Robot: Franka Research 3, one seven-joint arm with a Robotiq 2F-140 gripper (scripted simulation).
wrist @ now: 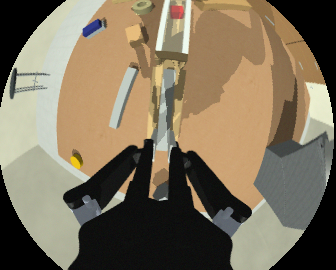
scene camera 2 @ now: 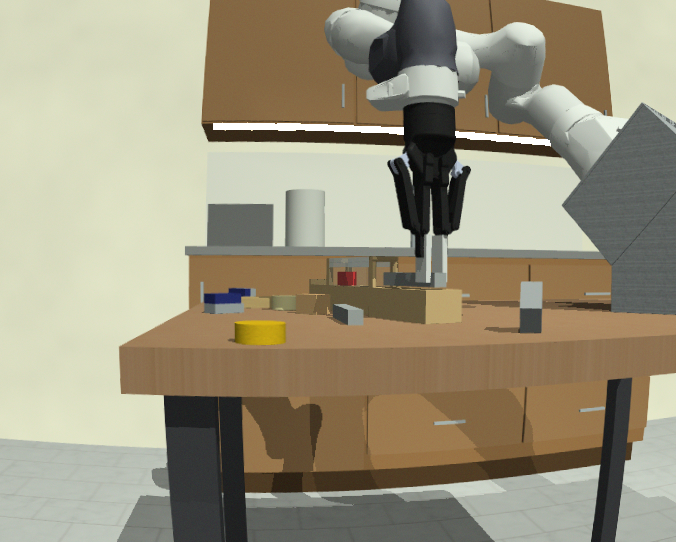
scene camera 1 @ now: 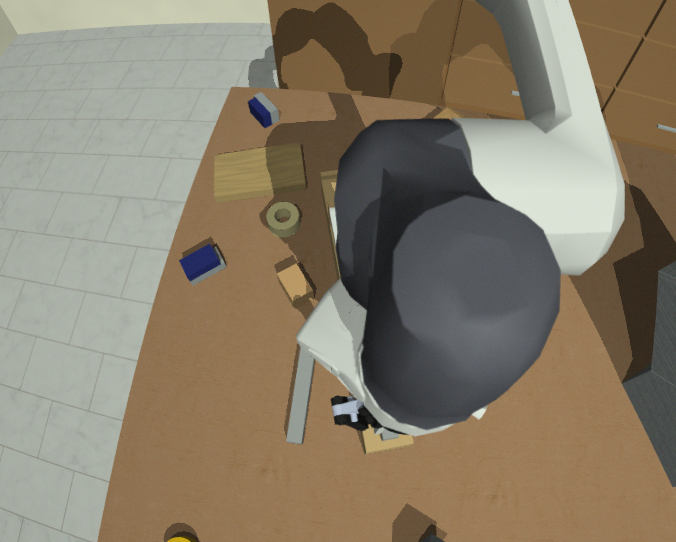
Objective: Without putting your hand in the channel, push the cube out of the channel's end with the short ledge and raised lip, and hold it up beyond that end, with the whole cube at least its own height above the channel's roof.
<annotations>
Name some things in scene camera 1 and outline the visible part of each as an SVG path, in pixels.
My gripper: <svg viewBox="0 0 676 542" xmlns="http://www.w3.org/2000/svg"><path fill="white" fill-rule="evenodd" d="M331 398L335 425L347 425L356 430L365 431L369 428L368 425L371 424L375 435L381 434L384 428L393 433L409 435L382 426L366 409L363 402L355 400L354 396L334 396Z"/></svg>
A tan box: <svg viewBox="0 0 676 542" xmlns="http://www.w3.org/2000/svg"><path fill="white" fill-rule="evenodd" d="M297 263L277 273L279 283L294 309L314 299L313 289Z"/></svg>
</annotations>
